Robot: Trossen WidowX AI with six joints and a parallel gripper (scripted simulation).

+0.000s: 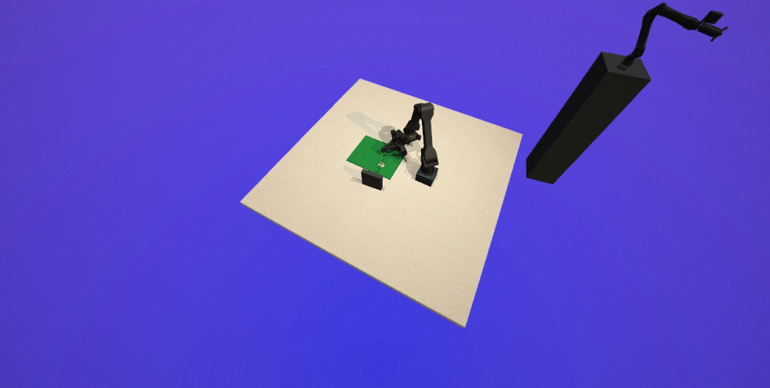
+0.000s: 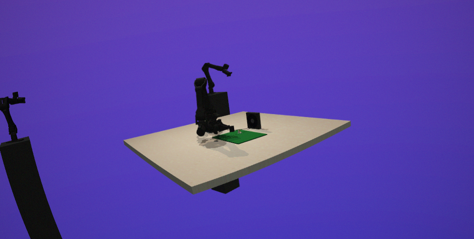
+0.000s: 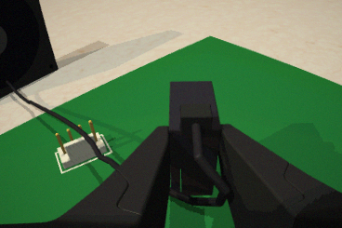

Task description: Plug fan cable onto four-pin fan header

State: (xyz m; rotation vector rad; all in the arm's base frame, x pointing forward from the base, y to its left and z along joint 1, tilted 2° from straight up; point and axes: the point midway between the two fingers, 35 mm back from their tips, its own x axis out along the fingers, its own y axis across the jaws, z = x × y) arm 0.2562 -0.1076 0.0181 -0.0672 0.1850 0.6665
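The green board is 50 mm ahead of my gripper tip, 30 mm to the left of it and 80 mm below it. The rest, counted from my gripper tip: black fan plug (10 mm ahead, 10 mm to the left, 10 mm below); black fan (240 mm to the left, 10 mm below); header (90 mm to the left, 70 mm below).
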